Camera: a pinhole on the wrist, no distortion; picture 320 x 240 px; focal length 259.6 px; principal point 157.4 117.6 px. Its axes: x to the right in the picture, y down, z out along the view. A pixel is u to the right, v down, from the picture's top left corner.
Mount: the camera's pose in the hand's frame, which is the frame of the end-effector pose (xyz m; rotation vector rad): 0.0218 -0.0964 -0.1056 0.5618 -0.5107 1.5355
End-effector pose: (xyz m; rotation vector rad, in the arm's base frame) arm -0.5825 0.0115 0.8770 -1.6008 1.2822 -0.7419
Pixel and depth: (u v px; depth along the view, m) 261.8 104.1 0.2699
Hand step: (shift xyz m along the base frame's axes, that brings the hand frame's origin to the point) 0.2353 0.0119 0.0951
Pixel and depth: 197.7 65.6 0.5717
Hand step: 0.5389 -0.0274 0.1837
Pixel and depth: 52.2 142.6 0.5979
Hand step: 0.4440 0.0854 0.5274
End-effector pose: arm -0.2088 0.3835 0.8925 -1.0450 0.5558 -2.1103
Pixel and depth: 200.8 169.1 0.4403
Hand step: 0.1223 0.2289 0.3438
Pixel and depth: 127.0 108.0 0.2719
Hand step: -0.0670 0.1540 0.2572
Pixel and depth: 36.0 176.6 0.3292
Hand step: -0.1122 0.3044 0.2839
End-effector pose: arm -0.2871 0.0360 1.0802 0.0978 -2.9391 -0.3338
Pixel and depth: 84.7 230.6 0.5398
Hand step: 0.1682 -0.4835 -0.3740
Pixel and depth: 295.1 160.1 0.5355
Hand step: -0.0336 -0.1006 -0.5282
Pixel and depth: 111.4 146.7 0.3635
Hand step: -0.0058 -0.3368 -0.2173
